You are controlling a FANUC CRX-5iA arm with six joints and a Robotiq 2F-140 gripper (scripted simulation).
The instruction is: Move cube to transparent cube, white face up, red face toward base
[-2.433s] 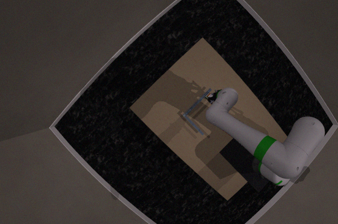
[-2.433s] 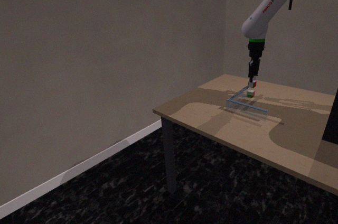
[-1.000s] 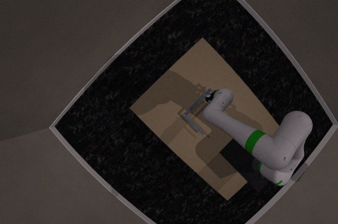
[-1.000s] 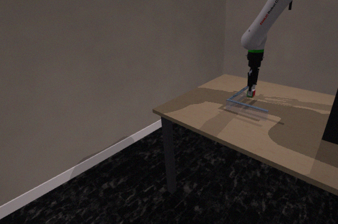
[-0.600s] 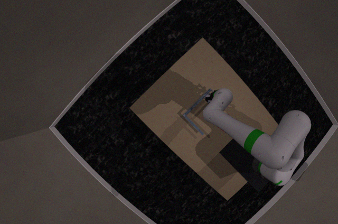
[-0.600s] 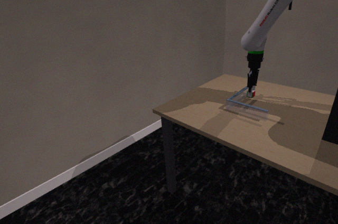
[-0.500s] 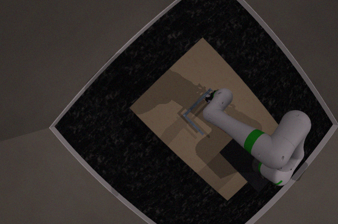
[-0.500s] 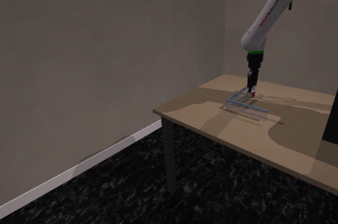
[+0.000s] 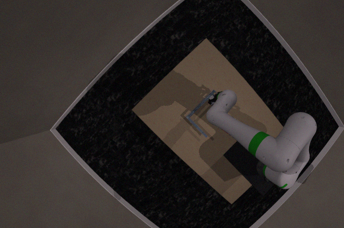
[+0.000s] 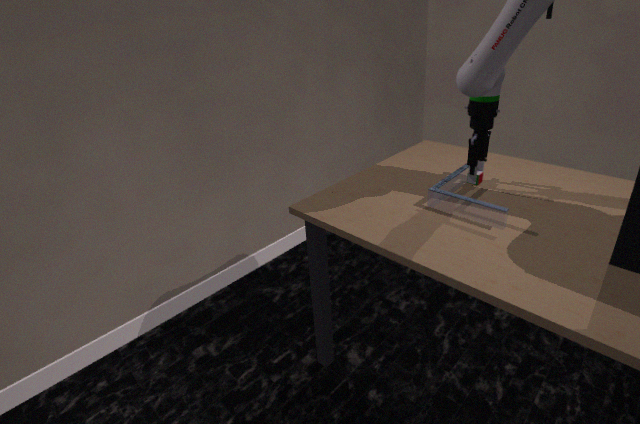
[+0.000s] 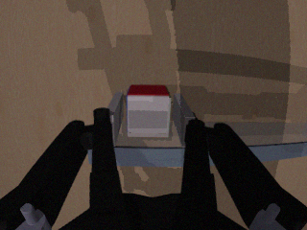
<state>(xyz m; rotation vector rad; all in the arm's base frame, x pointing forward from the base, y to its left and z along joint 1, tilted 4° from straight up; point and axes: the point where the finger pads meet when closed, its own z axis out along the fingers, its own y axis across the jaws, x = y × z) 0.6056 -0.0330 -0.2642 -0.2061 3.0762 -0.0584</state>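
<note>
Now: hand 2 cm above the cube. From my hand the other things lie so: bar (11 cm to the left, 2 cm ahead).
</note>
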